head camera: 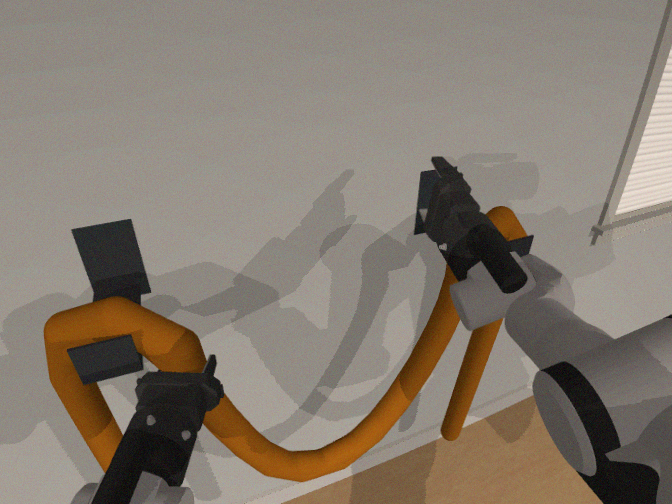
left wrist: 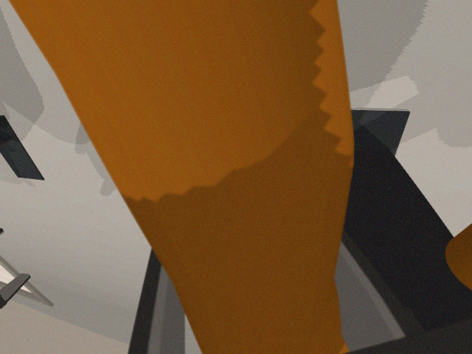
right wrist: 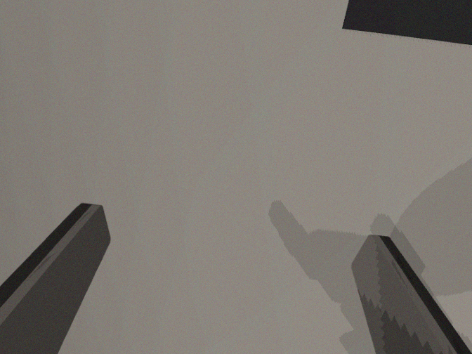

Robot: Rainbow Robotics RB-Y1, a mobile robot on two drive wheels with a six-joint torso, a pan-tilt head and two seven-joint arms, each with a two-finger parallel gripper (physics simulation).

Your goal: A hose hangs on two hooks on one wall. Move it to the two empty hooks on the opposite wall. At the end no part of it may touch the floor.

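Observation:
The orange hose [head camera: 325, 458] [left wrist: 225, 125] lies over the left-hand dark hook [head camera: 111, 252] and the right-hand dark hook [head camera: 427, 195], sags between them and has ends hanging down. One end is beside the floor edge in the picture; contact is unclear. My left gripper [head camera: 201, 375] [left wrist: 242, 221] is shut on the hose, just right of the left-hand hook. My right gripper [head camera: 446, 170] [right wrist: 235, 236] is open and empty near the right-hand hook's back plate, facing the wall; a dark plate corner shows at upper right in the right wrist view. The opposite wall's hooks do not show.
The grey wall [head camera: 271, 108] [right wrist: 200, 125] fills the background, with arm and hose shadows on it. A window with blinds [head camera: 645, 168] is at the right. The wooden floor [head camera: 488, 450] meets the wall at a light baseboard. My right forearm covers part of the hose.

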